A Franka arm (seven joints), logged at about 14 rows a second.
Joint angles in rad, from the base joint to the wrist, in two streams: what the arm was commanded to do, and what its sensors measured. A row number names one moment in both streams.
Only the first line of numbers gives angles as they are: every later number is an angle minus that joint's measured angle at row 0.
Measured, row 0:
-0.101, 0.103, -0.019, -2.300, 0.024, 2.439, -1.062
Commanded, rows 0 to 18:
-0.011, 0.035, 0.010, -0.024, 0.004, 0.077, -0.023
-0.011, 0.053, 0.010, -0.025, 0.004, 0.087, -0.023
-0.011, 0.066, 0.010, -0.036, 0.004, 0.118, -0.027
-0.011, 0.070, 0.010, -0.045, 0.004, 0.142, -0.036
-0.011, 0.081, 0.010, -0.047, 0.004, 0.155, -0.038
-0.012, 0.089, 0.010, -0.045, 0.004, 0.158, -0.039
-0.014, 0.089, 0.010, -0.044, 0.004, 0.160, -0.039
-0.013, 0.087, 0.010, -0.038, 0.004, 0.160, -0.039
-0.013, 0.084, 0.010, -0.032, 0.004, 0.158, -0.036
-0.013, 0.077, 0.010, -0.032, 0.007, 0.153, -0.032
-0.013, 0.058, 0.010, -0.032, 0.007, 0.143, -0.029
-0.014, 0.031, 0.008, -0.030, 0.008, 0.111, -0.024
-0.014, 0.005, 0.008, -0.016, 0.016, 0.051, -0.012
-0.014, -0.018, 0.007, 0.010, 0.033, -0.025, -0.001
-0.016, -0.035, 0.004, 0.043, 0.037, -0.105, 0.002
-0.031, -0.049, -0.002, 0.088, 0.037, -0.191, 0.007
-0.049, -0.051, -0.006, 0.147, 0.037, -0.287, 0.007
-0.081, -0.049, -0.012, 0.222, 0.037, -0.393, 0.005
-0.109, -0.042, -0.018, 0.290, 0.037, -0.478, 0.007
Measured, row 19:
-0.051, -0.051, -0.013, 0.166, 0.022, -0.331, 0.009
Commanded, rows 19 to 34:
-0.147, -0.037, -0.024, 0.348, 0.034, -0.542, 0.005
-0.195, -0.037, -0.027, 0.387, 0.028, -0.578, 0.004
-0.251, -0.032, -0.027, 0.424, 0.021, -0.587, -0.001
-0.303, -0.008, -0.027, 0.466, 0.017, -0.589, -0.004
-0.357, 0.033, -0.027, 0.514, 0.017, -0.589, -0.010
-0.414, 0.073, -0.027, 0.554, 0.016, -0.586, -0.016
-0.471, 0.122, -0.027, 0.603, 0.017, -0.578, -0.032
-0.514, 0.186, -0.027, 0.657, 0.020, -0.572, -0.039
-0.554, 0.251, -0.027, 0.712, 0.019, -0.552, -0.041
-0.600, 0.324, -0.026, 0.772, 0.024, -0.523, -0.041
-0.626, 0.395, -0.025, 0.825, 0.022, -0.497, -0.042
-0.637, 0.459, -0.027, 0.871, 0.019, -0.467, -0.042
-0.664, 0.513, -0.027, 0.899, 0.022, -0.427, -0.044
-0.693, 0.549, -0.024, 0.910, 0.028, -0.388, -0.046
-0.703, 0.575, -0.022, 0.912, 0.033, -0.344, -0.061
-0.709, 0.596, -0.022, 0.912, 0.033, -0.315, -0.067
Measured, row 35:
-0.682, 0.542, -0.040, 0.851, 0.019, -0.335, -0.046
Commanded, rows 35 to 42:
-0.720, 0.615, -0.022, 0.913, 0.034, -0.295, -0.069
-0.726, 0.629, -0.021, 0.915, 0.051, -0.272, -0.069
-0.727, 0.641, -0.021, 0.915, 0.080, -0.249, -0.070
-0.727, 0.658, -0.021, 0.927, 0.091, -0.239, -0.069
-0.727, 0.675, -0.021, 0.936, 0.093, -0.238, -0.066
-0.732, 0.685, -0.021, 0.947, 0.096, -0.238, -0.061
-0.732, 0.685, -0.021, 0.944, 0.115, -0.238, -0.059
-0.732, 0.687, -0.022, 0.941, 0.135, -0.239, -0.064
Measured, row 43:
-0.713, 0.664, -0.037, 0.904, 0.101, -0.235, -0.051
